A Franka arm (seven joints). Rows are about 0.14 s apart.
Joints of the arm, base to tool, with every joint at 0 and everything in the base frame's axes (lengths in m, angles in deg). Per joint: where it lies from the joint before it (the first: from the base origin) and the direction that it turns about. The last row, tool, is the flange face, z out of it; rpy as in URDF.
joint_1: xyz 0 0 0.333 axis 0 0 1
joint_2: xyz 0 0 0 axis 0 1 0
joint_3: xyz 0 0 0.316 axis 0 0 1
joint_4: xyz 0.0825 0 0 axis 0 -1 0
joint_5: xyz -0.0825 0 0.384 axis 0 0 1
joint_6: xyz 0 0 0 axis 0 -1 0
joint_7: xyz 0.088 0 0 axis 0 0 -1
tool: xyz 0 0 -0.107 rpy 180 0 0
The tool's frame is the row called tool.
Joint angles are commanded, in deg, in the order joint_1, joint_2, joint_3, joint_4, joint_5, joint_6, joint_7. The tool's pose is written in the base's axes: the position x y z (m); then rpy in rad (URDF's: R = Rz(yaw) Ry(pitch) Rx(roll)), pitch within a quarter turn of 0, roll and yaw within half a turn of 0. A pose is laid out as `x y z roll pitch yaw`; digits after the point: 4 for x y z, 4 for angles.
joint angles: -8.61 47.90 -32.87 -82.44 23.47 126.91 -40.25
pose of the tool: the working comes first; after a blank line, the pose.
Where each joint sits with the arm in this pose, in the base's axes (m; each line is computed from the numbers above, not from the rounded line before):
joint_1: 0.0000 0.0000 0.3330
joint_2: 0.0000 0.0000 0.3330
joint_3: 0.2318 -0.0351 0.5449
joint_4: 0.2711 -0.0863 0.4934
joint_5: 0.5440 -0.3306 0.3517
joint_6: 0.5440 -0.3306 0.3517
joint_7: 0.6059 -0.3927 0.3591
the tool: 0.6068 -0.4045 0.2527

0.6068 -0.4045 0.2527 3.0320 -0.0177 -0.0857
